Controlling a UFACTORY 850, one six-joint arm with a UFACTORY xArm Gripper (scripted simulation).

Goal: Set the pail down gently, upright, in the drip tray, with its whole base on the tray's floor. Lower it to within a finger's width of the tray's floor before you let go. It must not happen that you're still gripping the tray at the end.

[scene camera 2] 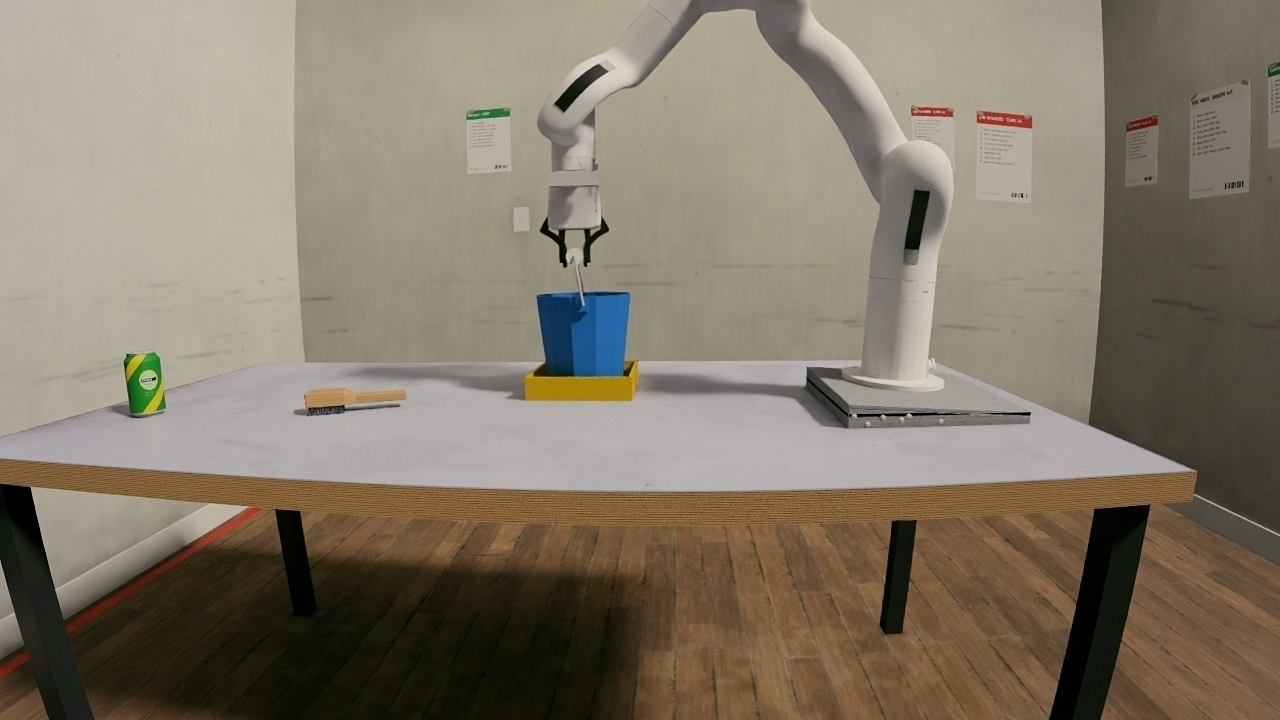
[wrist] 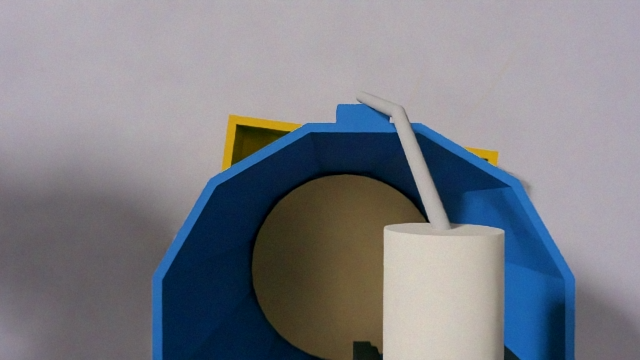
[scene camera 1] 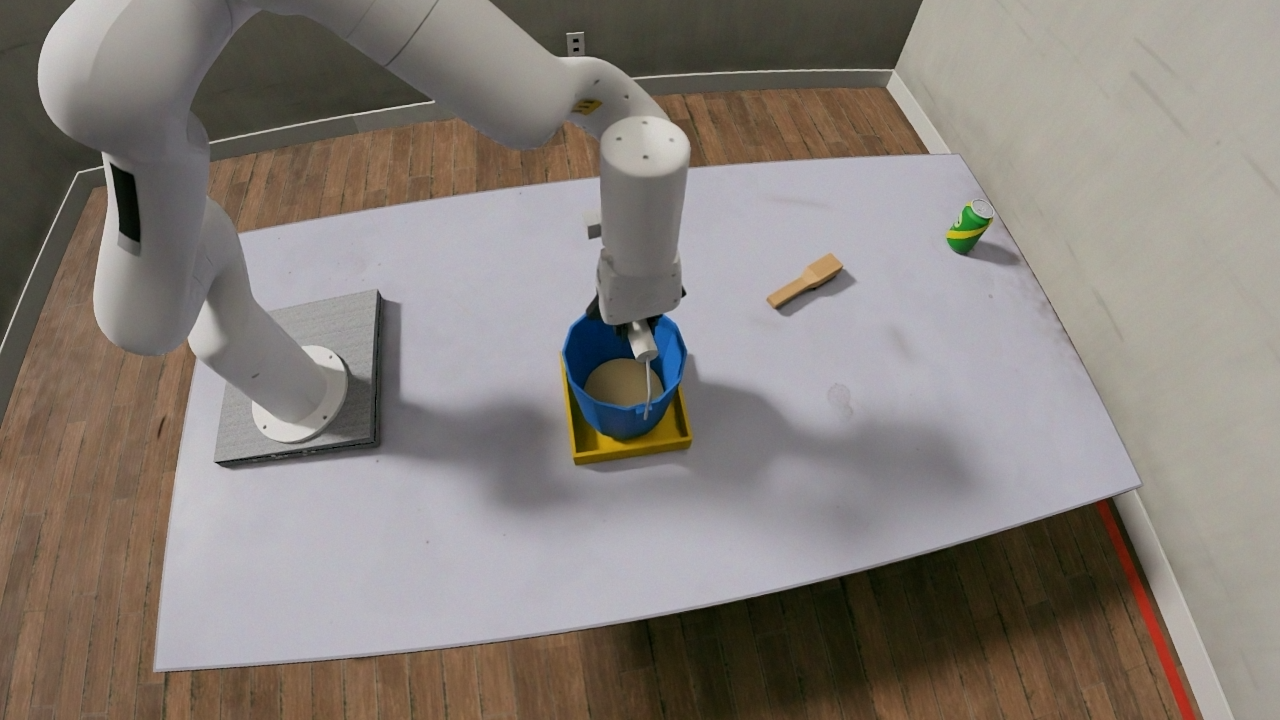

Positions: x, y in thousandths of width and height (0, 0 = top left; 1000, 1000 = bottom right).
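The wooden brush is out of frame in the wrist view, but I can see the brush in scene camera 1 (638, 381) and in scene camera 2 (253, 558). There is a yellow drip tray as well. I see the tray in scene camera 1 (526, 601), in scene camera 2 (421, 537) and in the wrist view (384, 379).
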